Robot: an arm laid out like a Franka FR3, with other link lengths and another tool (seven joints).
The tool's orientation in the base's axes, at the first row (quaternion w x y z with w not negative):
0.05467, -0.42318, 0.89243, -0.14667
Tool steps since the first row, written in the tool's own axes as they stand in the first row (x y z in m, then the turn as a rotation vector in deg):
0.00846, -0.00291, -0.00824, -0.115, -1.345, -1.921
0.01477, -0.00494, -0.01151, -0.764, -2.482, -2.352
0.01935, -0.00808, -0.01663, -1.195, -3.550, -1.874
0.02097, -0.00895, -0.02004, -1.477, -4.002, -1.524
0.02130, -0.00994, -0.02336, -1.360, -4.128, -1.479
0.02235, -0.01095, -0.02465, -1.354, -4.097, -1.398
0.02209, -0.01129, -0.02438, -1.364, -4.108, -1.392
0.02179, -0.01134, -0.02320, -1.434, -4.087, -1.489
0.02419, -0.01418, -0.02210, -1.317, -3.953, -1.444
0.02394, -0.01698, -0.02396, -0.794, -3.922, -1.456
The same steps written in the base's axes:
-0.00506, -0.00649, 0.00896, 0.642, -0.303, 2.238
-0.00829, -0.01187, 0.01286, 1.799, -0.390, 2.981
-0.01002, -0.01618, 0.01882, 2.969, -0.800, 2.844
-0.01116, -0.01722, 0.02237, 3.560, -0.929, 2.643
-0.01137, -0.01735, 0.02584, 3.589, -1.104, 2.642
-0.01158, -0.01848, 0.02741, 3.580, -1.108, 2.556
-0.01111, -0.01855, 0.02725, 3.596, -1.108, 2.553
-0.01062, -0.01860, 0.02614, 3.603, -1.020, 2.637
-0.00980, -0.02239, 0.02603, 3.440, -1.040, 2.556
-0.00798, -0.02347, 0.02865, 3.081, -1.422, 2.572

